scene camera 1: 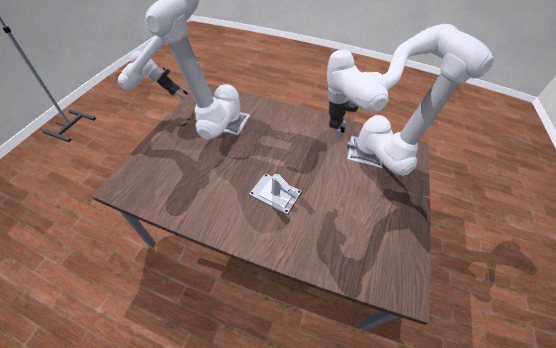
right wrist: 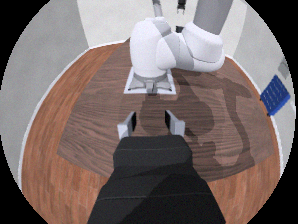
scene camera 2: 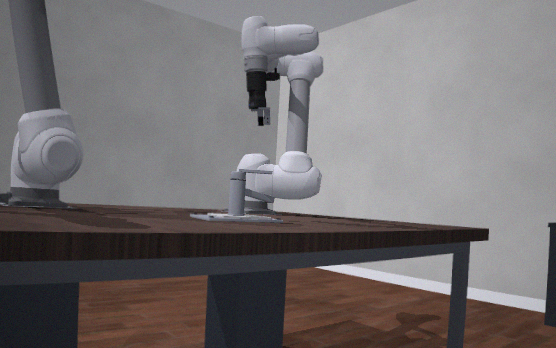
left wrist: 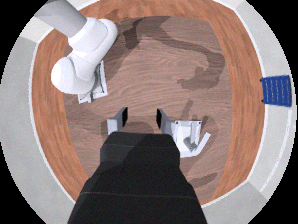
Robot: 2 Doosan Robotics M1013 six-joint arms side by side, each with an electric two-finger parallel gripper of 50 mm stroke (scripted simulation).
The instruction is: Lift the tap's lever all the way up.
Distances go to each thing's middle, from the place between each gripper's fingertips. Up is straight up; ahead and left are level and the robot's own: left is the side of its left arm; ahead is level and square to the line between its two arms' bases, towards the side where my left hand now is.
The tap (scene camera 2: 237,194) is 200 mm ahead of my left hand (scene camera 2: 264,125), 230 mm to the right of it and 260 mm below it.
I see my right gripper 510 mm short of the tap, 810 mm to the right of it and 50 mm above it.
